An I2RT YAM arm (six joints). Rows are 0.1 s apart.
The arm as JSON. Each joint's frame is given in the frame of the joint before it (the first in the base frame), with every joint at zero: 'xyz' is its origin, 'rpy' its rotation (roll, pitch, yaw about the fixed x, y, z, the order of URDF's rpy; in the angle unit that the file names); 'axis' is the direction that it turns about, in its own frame. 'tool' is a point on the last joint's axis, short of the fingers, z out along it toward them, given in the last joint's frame.
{
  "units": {
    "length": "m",
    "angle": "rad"
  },
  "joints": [
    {
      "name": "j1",
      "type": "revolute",
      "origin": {
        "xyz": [
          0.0,
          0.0,
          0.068
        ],
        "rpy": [
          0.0,
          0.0,
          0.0
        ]
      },
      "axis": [
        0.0,
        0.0,
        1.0
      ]
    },
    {
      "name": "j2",
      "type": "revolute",
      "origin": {
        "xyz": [
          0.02,
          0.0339,
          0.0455
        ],
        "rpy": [
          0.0,
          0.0,
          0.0
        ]
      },
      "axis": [
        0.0,
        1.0,
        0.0
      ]
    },
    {
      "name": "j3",
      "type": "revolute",
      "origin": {
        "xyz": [
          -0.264,
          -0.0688,
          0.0
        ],
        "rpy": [
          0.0,
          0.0,
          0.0
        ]
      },
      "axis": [
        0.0,
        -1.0,
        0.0
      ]
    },
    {
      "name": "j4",
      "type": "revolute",
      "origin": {
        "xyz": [
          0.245,
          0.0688,
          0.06
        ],
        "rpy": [
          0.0,
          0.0,
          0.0
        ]
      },
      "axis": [
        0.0,
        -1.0,
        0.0
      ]
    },
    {
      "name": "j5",
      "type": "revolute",
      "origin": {
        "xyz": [
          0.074,
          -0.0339,
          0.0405
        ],
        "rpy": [
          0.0,
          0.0,
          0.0
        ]
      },
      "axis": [
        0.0,
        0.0,
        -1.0
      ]
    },
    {
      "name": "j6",
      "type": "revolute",
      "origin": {
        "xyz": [
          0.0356,
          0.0,
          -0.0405
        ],
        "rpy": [
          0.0,
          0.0,
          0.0
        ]
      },
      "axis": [
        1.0,
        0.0,
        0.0
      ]
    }
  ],
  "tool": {
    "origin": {
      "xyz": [
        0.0,
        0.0,
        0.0
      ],
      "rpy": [
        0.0,
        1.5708,
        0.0
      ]
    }
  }
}
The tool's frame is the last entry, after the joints.
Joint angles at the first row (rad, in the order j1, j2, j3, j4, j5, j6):
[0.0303, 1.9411, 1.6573, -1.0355, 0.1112, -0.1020]
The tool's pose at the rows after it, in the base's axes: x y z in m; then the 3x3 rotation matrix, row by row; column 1 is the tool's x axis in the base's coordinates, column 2 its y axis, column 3 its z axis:
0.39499 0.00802 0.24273; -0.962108 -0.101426 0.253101; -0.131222 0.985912 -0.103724; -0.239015 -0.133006 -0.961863
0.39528 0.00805 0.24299; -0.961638 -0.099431 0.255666; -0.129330 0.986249 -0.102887; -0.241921 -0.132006 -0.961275
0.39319 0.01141 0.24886; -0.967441 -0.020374 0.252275; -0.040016 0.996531 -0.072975; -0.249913 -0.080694 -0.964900
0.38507 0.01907 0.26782; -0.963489 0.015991 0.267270; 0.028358 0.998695 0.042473; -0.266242 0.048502 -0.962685
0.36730 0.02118 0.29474; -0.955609 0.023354 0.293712; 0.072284 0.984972 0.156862; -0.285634 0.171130 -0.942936
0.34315 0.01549 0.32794; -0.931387 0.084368 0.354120; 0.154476 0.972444 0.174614; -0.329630 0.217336 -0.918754
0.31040 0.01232 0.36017; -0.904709 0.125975 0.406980; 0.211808 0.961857 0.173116; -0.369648 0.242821 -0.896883
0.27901 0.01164 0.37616; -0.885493 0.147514 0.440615; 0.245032 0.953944 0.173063; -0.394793 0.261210 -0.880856
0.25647 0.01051 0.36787; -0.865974 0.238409 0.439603; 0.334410 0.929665 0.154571; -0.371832 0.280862 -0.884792
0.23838 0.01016 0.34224; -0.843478 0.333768 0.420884; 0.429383 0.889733 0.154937; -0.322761 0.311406 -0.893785
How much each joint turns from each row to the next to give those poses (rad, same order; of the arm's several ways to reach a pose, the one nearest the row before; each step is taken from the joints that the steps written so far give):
[0.0000, 0.0000, 0.0000, 0.0027, 0.0004, -0.0008]
[0.0000, 0.0000, 0.0008, 0.0019, -0.0008, 0.0019]
[0.0061, -0.0072, 0.0141, -0.0252, -0.0286, 0.0961]
[0.0103, -0.0393, 0.0202, -0.0401, -0.1121, 0.0782]
[-0.0030, -0.0782, 0.0000, -0.0423, -0.1145, 0.0420]
[-0.0157, -0.1030, -0.0003, -0.0386, -0.0210, 0.0687]
[-0.0072, -0.1175, -0.0054, -0.0553, 0.0000, 0.0519]
[0.0000, -0.1114, -0.0473, -0.0263, 0.0008, 0.0343]
[0.0000, -0.0927, -0.1133, 0.0176, 0.0187, 0.0938]
[0.0000, -0.0885, -0.1702, 0.0606, -0.0008, 0.1045]

